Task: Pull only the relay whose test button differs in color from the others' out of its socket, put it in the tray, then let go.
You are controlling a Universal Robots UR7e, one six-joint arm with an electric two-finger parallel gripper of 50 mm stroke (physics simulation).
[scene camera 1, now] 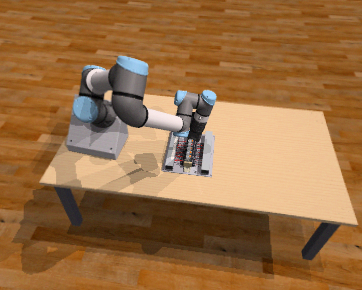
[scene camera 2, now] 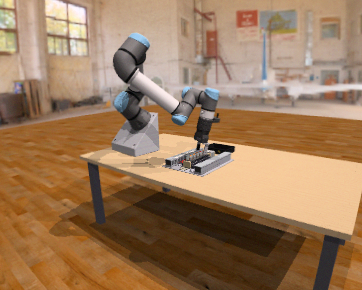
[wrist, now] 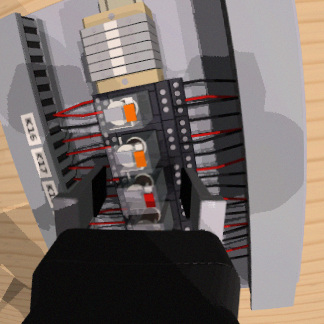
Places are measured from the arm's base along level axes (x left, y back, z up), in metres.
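Pixels of known places: gripper, fingertip midpoint: [scene camera 1: 191, 143] [scene camera 2: 200, 151] [wrist: 143, 182]; arm's base, link origin: [scene camera 1: 103, 113] [scene camera 2: 141, 121].
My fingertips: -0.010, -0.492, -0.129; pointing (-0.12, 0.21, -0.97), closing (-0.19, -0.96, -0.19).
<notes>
Ahead of a thing's pixels: the offset from my fingertips to its top centre, as dx, dy, dz. "pt": to the spot under its first point. Level surfaces: height alone.
The relay with a red test button @(-0.011, +0.005, +0.006) [wrist: 136, 197] sits in its socket in the row, third from the terminal blocks in the wrist view. Two relays with orange buttons @(+0.048, +0.006, +0.006) [wrist: 131, 112] @(+0.018, +0.005, +0.006) [wrist: 140, 159] sit above it in that view. Part of another clear relay shows below it, its button hidden by the gripper body. My gripper [wrist: 143, 182] [scene camera 2: 202, 146] is open and empty; its fingers stand on either side of the red-button relay, over the row. How far the fingertips are above the sockets is hard to tell. The black tray @(pt +0.305, +0.006, -0.049) [scene camera 2: 228, 148] lies behind the panel in scene camera 2.
The grey panel stands on the wooden table @(dz -0.063) [scene camera 1: 280, 160] [scene camera 2: 290, 185]. A wide grey duct @(-0.007, -0.092, -0.020) [wrist: 272, 165] runs along the right of the row, and a slotted duct @(-0.012, +0.101, -0.020) [wrist: 42, 87] with labels K16 and K17 along the left. Red and black wires and beige-ended terminal blocks @(+0.087, +0.007, -0.017) [wrist: 122, 47] flank the relays.
</notes>
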